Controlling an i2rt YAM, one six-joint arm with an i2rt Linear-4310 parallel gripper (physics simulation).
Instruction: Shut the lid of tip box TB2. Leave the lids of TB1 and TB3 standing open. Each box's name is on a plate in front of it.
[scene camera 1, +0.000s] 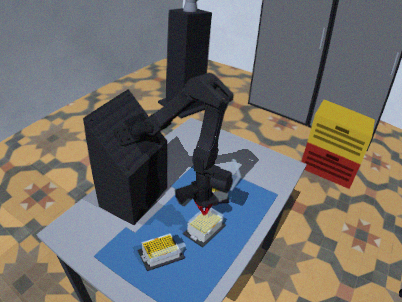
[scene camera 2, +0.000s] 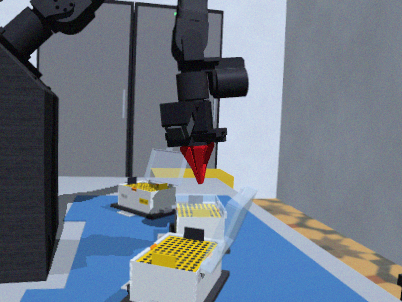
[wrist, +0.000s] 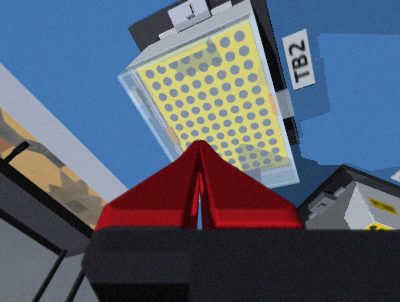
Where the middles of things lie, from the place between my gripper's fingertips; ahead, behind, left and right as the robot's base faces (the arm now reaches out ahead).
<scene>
My gripper is now 110 mm above the TB2 name plate (wrist: 296, 46) and 70 mm past it.
</scene>
